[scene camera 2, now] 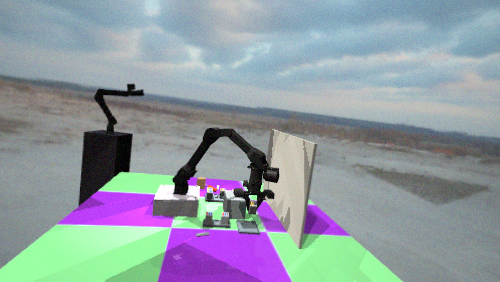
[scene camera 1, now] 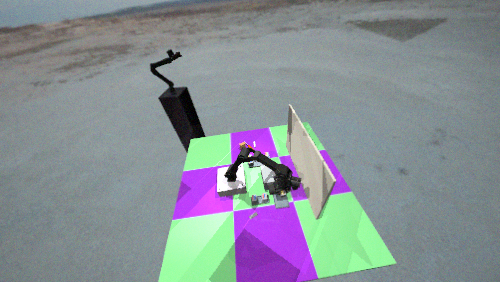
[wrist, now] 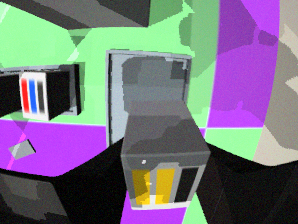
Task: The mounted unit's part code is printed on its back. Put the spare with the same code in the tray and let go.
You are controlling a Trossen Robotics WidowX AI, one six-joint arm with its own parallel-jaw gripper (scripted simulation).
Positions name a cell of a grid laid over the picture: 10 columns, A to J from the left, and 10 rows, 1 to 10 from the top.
Scene:
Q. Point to a tall beige board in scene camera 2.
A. F6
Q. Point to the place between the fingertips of the gripper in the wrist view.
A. F7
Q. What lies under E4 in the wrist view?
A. A flat grey tray.

